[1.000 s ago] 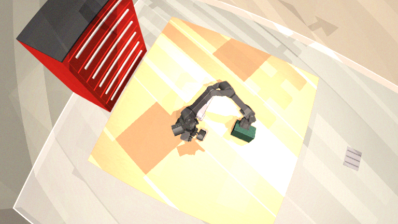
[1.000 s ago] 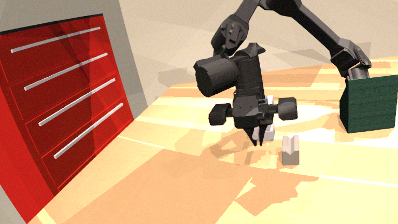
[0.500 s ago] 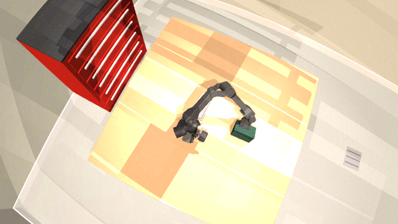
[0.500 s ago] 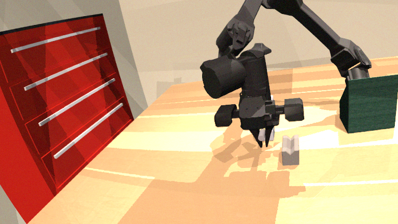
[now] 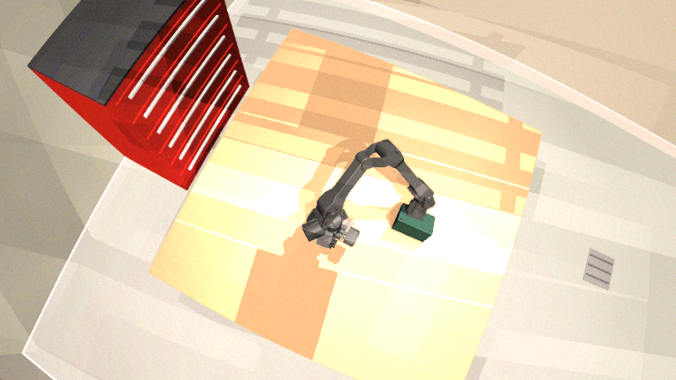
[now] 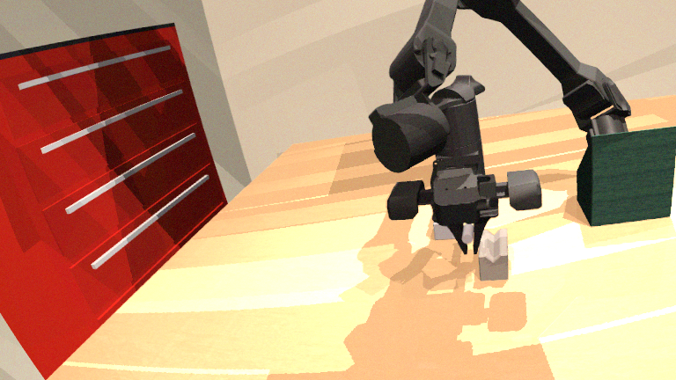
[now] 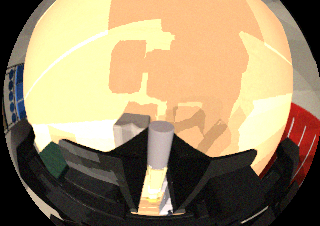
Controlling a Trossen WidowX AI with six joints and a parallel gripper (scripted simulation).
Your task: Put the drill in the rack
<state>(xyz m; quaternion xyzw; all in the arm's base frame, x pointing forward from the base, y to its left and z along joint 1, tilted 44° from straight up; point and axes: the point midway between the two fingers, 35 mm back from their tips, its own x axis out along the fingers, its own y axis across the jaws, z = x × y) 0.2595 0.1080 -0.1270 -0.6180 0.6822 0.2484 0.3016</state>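
My gripper tip is now 40 mm to the left of the drill and 30 mm below it. Round my gripper tip: v-grooved rack (40 mm to the right, 30 mm below, 30 mm behind); then blue key (240 mm to the right, 20 mm ahead); then pale grey holder block (210 mm to the right, 20 mm ahead, 10 mm below).
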